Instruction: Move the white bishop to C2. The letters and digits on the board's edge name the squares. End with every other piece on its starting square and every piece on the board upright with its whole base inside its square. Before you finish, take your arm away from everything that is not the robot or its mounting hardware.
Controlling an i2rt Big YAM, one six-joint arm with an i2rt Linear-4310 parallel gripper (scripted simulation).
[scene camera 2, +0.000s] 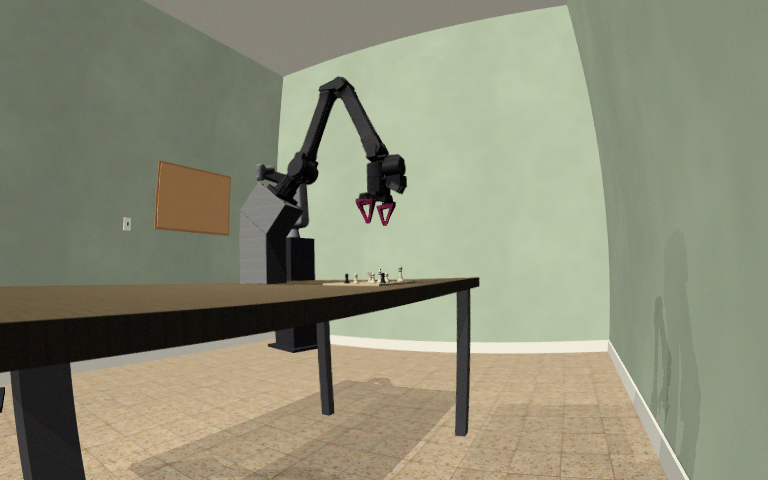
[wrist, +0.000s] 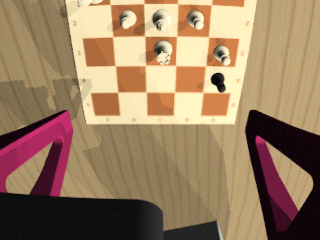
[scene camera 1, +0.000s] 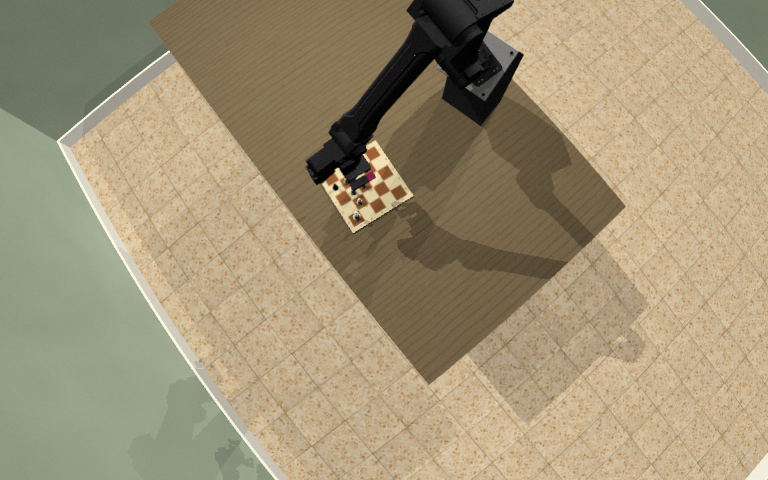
Labels:
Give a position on a small chessboard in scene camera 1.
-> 387, 191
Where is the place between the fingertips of my gripper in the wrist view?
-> At 159, 120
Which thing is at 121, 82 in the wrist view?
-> A small chessboard.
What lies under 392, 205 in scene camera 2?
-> My gripper.

